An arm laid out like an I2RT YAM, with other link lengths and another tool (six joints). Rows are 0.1 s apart.
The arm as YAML. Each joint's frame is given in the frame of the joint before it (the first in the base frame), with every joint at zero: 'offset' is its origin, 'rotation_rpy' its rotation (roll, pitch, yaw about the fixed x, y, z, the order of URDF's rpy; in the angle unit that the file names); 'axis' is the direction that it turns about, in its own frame. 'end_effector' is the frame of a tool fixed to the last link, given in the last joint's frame.
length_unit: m
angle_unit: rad
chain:
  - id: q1
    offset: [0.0, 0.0, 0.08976]
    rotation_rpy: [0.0, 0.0, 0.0]
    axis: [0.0, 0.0, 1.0]
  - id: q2
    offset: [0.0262, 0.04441, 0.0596]
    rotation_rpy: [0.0, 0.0, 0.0]
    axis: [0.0, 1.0, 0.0]
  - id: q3
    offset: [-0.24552, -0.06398, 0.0]
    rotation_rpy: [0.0, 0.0, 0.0]
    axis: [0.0, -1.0, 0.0]
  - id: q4
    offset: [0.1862, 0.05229, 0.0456]
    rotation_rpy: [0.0, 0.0, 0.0]
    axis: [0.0, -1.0, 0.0]
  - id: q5
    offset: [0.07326, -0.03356, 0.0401]
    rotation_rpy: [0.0, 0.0, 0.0]
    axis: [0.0, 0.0, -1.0]
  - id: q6
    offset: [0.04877, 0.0, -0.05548]
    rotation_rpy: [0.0, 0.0, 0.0]
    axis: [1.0, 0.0, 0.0]
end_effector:
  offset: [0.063, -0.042, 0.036]
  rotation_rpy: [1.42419, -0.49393, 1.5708]
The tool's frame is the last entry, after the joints.
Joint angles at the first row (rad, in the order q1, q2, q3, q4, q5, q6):
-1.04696 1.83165 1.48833 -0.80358 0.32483 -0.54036
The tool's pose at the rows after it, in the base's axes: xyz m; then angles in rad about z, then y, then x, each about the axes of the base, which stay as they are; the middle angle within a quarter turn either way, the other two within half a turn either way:
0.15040, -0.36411, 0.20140, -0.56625, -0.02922, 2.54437
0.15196, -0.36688, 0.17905, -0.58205, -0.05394, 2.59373
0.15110, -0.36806, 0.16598, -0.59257, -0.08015, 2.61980
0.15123, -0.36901, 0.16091, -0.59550, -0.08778, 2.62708
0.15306, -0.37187, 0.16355, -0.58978, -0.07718, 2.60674
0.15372, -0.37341, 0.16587, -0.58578, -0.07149, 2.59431
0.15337, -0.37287, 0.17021, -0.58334, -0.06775, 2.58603
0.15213, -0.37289, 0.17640, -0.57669, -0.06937, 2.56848
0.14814, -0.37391, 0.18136, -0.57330, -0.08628, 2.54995
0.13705, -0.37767, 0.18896, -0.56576, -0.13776, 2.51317
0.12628, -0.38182, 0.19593, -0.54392, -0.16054, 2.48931
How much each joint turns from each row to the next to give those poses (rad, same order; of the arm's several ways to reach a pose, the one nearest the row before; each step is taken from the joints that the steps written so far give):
0.00038 0.06292 0.00036 0.00381 0.00038 -0.02175
0.00000 0.06220 0.00003 0.00419 0.00038 0.00001
-0.00037 0.03701 -0.00002 -0.00037 0.01144 0.00077
0.00000 0.01528 0.00005 0.00456 0.00344 0.00037
0.00039 -0.00232 -0.00006 0.02176 0.00000 0.00002
-0.00041 -0.00341 0.00044 0.01065 0.00038 -0.00003
0.00001 -0.01219 -0.00002 -0.00262 0.00038 0.00001
0.00000 -0.01528 -0.00002 0.00000 0.00877 0.00420
-0.00457 -0.01070 -0.00040 -0.00038 0.02137 0.00077
-0.01525 -0.01143 0.00042 0.00150 0.05531 0.00229
-0.02442 -0.01372 0.00039 0.00724 0.01870 -0.00001

